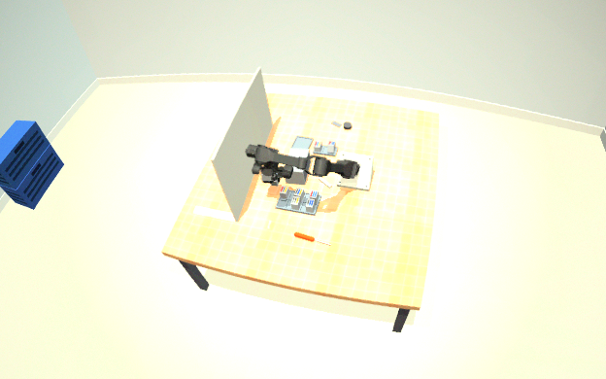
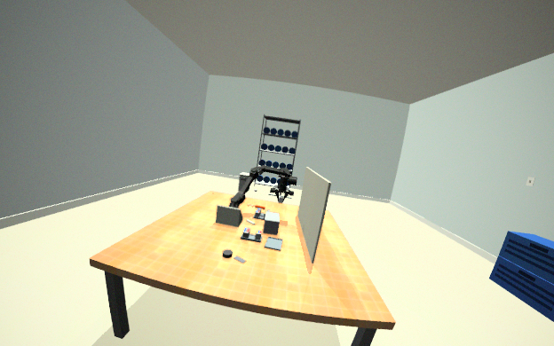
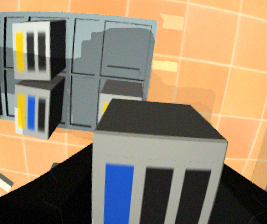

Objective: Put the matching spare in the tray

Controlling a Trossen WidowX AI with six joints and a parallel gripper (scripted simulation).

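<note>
Right now my gripper tip is 6 cm short of the flat grey tray, 39 cm to the left of it and 15 cm above it. The rest, counted from my gripper tip: mounted unit 1 cm behind, 19 cm to the right, 10 cm below; then tall grey panel 23 cm ahead, 15 cm to the right, 7 cm above.
</note>
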